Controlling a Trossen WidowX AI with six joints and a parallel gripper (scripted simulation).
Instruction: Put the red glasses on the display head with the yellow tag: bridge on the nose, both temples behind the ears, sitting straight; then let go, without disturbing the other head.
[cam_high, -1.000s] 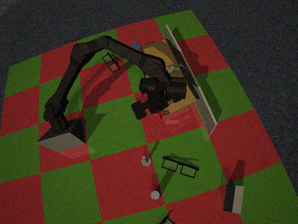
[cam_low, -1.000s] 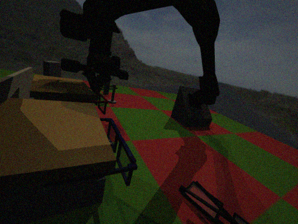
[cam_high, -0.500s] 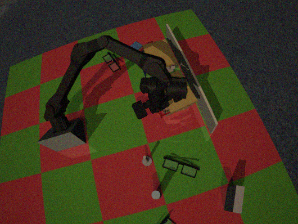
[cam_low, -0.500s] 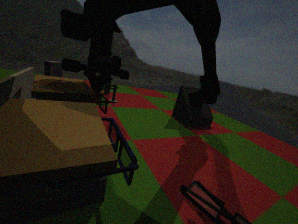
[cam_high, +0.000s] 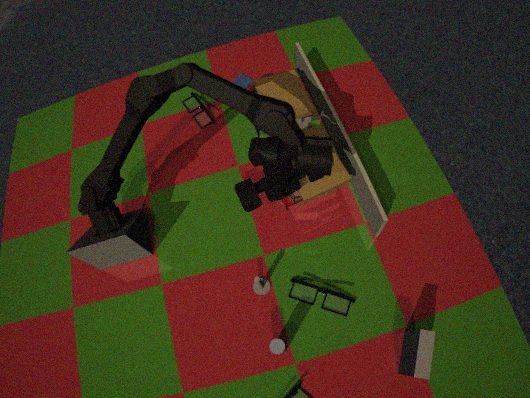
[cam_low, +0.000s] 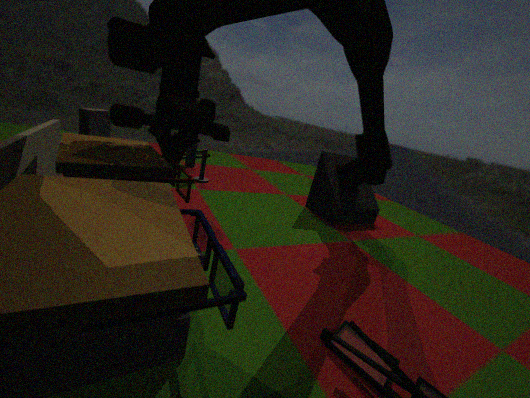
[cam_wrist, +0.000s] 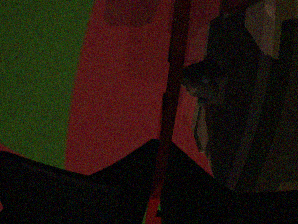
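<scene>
Now: gripper tip 60 mm short of the tan display head, 50 mm to the right of it and 10 mm above it. From my gripper tip the other things lie so: wall panel (180 mm to the left, 170 mm ahead, 10 mm below); grey block (400 mm to the right, 200 mm ahead, 10 mm below).
</scene>
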